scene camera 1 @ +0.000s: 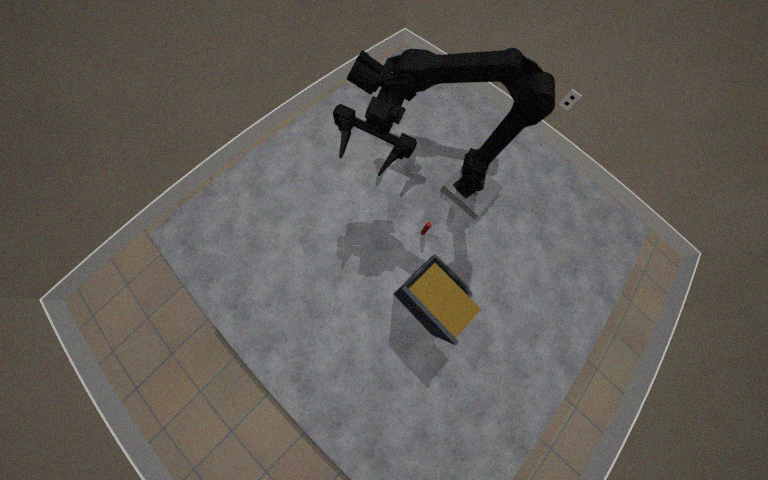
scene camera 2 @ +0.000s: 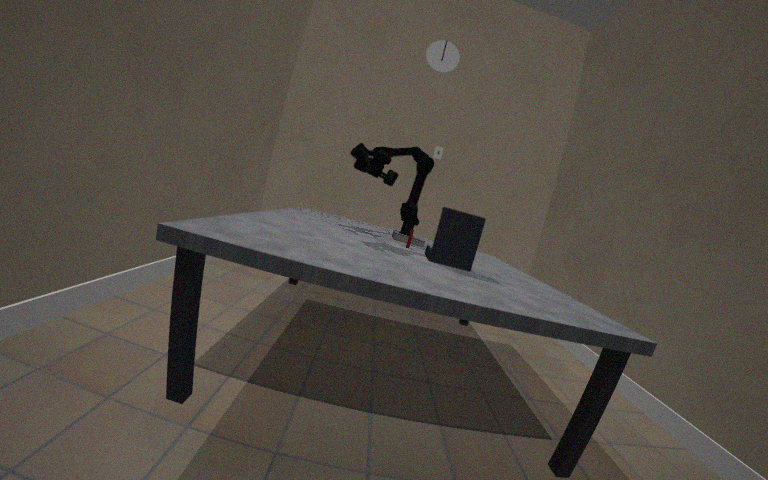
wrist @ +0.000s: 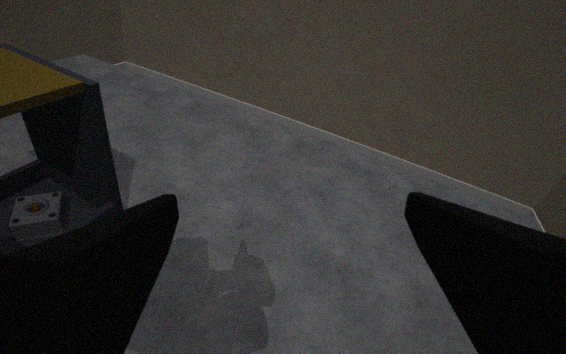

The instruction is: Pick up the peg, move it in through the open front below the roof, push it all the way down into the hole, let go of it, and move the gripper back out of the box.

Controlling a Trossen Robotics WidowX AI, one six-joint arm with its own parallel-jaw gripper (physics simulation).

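A small red peg stands upright on the table, between the arm's base and the box. The dark box has a yellow roof. Inside it, in the wrist view, a grey block with the hole sits on the box floor, with an orange spot at its centre. My gripper is wide open and empty, high above the table and away from both peg and box. The peg does not show in the wrist view.
The grey table bears the arm's base plate close behind the peg. The box's side walls rise to the roof. The arm's shadow falls near the peg and the box. A wall lies beyond the table's edge.
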